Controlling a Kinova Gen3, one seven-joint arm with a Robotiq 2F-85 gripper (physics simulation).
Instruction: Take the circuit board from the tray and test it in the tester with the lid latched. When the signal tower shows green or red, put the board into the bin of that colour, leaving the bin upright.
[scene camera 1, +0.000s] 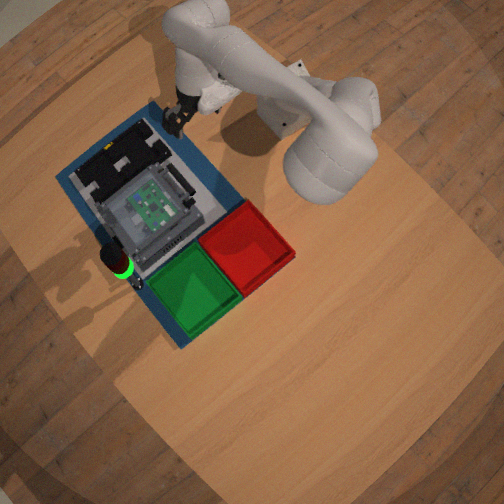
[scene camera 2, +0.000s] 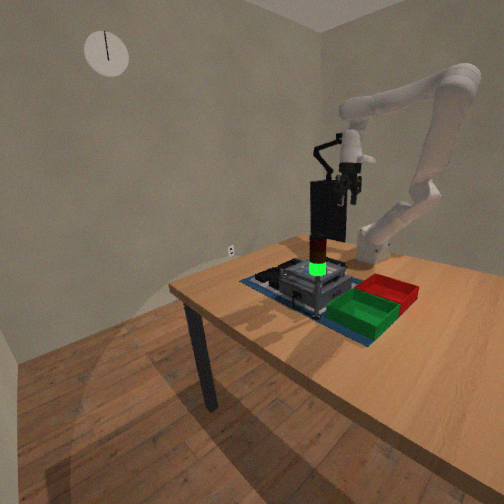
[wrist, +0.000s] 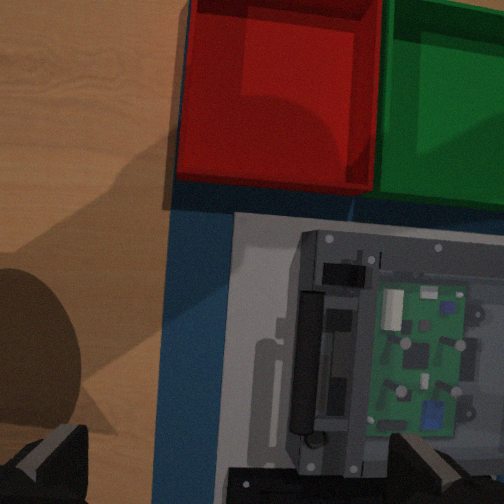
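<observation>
The green circuit board (scene camera 1: 152, 205) lies in the grey tester (scene camera 1: 150, 215), uncovered; the wrist view shows it at the right (wrist: 420, 360). The tester's black lid (scene camera 2: 327, 210) stands open and upright. The signal tower (scene camera 2: 317, 267) beside the tester glows green; from above it shows at the tester's corner (scene camera 1: 120, 265). My gripper (scene camera 2: 350, 197) is open and empty, high above the table next to the lid's top edge. From above it (scene camera 1: 172, 125) hangs over the far corner of the blue mat. Its two fingers frame the bottom of the wrist view (wrist: 235, 460).
The green bin (scene camera 1: 192, 290) and the red bin (scene camera 1: 245, 245) stand upright and empty side by side on the blue mat (scene camera 1: 200, 160), next to the tester. A black tray (scene camera 2: 272, 275) lies beyond the tester.
</observation>
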